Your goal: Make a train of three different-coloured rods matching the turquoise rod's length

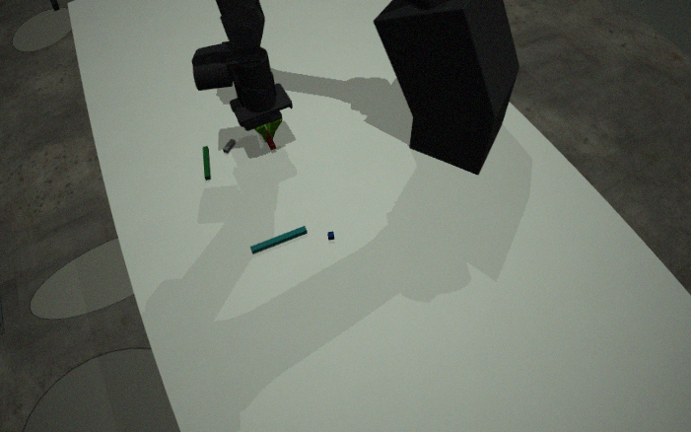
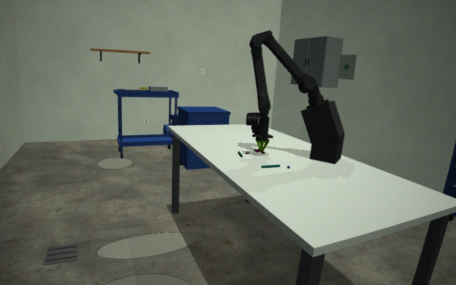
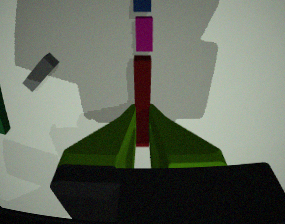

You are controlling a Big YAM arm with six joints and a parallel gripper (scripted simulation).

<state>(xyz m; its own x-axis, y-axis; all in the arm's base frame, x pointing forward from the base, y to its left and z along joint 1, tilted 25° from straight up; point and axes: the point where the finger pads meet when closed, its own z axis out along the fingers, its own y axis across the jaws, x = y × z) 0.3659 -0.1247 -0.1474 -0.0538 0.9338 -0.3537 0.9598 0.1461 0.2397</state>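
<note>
The red rod lies 1 cm to the right of my hand and 1 cm below it. Round my hand: green rod (13 cm ahead, 2 cm below); magenta rod (5 cm to the right, 2 cm below); grey rod (8 cm ahead, 2 cm to the right, 2 cm below).
</note>
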